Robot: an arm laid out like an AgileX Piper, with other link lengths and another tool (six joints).
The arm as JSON. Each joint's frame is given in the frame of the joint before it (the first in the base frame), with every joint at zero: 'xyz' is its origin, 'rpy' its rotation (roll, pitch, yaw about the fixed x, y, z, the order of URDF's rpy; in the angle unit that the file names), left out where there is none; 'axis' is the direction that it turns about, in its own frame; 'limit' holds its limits. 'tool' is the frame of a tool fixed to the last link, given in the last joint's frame.
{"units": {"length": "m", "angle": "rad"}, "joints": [
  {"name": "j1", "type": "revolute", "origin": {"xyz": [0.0, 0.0, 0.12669]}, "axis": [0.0, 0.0, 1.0], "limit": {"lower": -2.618, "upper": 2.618}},
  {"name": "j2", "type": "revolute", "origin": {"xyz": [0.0, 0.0, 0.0]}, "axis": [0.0, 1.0, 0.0], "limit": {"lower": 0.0, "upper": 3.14}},
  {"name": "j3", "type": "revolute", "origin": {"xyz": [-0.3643, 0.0, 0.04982]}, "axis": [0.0, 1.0, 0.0], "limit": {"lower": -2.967, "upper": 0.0}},
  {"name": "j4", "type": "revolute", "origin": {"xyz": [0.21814, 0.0, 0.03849]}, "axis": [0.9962, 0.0, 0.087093], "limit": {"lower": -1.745, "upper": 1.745}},
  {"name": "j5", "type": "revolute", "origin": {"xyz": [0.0, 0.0, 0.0]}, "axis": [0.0, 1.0, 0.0], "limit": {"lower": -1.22, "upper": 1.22}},
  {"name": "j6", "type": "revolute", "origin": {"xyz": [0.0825, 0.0, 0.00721]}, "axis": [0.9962, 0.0, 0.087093], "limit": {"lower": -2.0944, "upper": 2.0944}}
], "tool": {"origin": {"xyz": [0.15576, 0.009, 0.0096], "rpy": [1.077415, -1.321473, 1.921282]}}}
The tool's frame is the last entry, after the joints.
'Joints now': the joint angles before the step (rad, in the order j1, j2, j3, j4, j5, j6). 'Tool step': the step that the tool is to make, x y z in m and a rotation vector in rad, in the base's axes. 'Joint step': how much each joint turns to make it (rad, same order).
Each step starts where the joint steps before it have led.
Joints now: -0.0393 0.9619 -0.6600 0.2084 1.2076 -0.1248
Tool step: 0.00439 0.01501 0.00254 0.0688 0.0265 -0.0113
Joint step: 0.0000 0.0322 -0.0045 0.0700 0.0025 -0.0041
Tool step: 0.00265 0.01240 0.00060 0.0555 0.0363 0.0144
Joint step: 0.0001 0.0402 0.0000 0.0586 0.0068 -0.0288
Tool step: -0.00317 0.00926 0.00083 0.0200 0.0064 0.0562
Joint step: 0.0522 0.0100 0.0000 0.0217 0.0001 -0.0108
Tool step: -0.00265 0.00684 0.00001 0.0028 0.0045 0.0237
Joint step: 0.0766 0.0025 0.0000 0.0003 -0.0157 0.0505
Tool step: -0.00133 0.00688 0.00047 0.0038 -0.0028 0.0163
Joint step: 0.0759 0.0007 -0.0007 0.0000 -0.0227 0.0553
